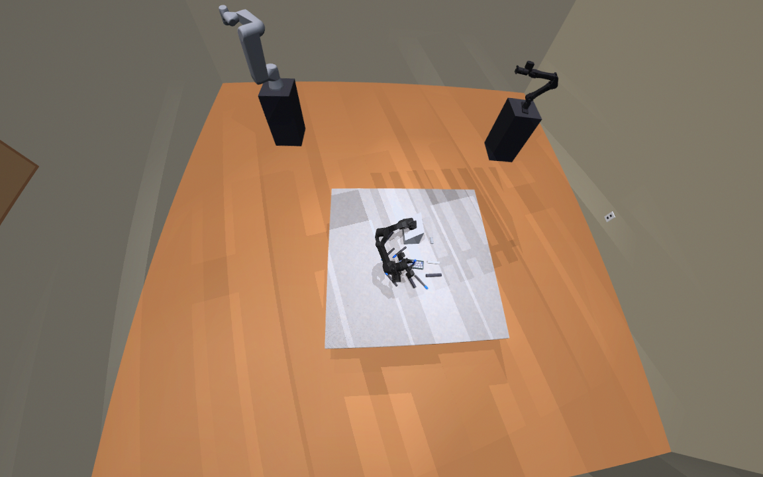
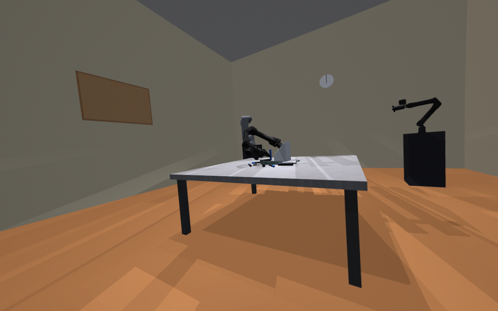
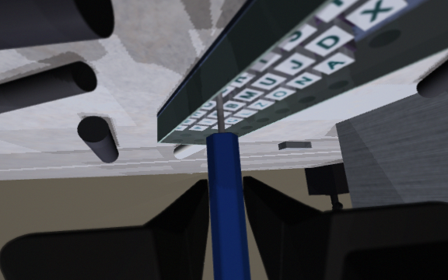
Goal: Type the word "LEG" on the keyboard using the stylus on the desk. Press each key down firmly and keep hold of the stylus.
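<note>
Now: the white cylinder 4 cm behind my gripper tip, 17 cm to the left of it and 6 cm below it. Round my gripper tip: stylus: 1 cm below; then stylus tip: 5 cm below.
</note>
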